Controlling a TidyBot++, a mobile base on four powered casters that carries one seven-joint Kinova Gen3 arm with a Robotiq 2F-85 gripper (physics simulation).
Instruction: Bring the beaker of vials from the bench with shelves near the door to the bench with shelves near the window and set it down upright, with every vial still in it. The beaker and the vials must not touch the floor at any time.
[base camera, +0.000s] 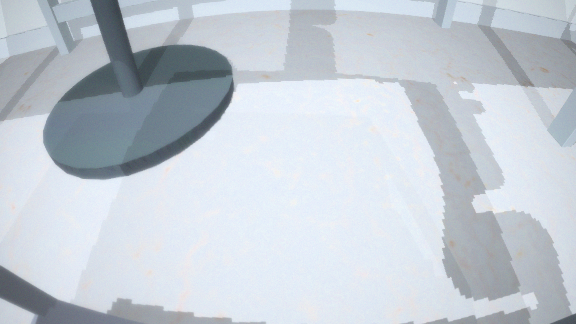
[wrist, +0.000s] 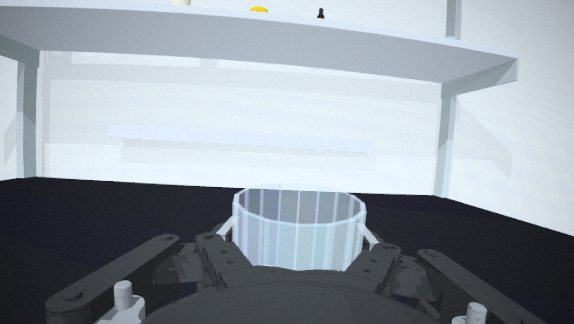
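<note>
The clear beaker (wrist: 300, 247) stands upright between the fingers in the wrist view, its open rim in front of the bench's black top (wrist: 100, 215). My gripper (wrist: 296, 234) is shut on the beaker, with a fingertip on either side of its wall. The beaker's lower part is hidden behind the gripper body, and the vials do not show. I cannot tell whether its base touches the bench top. A shelf (wrist: 225, 45) runs above the back of the bench.
A yellow lid (wrist: 259, 9) and a small dark-topped bottle (wrist: 321, 13) are on the shelf. Upright posts (wrist: 28, 125) (wrist: 444, 150) carry it. In the base view, a stool's round base (base camera: 165, 120) stands at left; bench legs (base camera: 60, 30) (base camera: 444, 12) (base camera: 565, 122) stand behind and at right.
</note>
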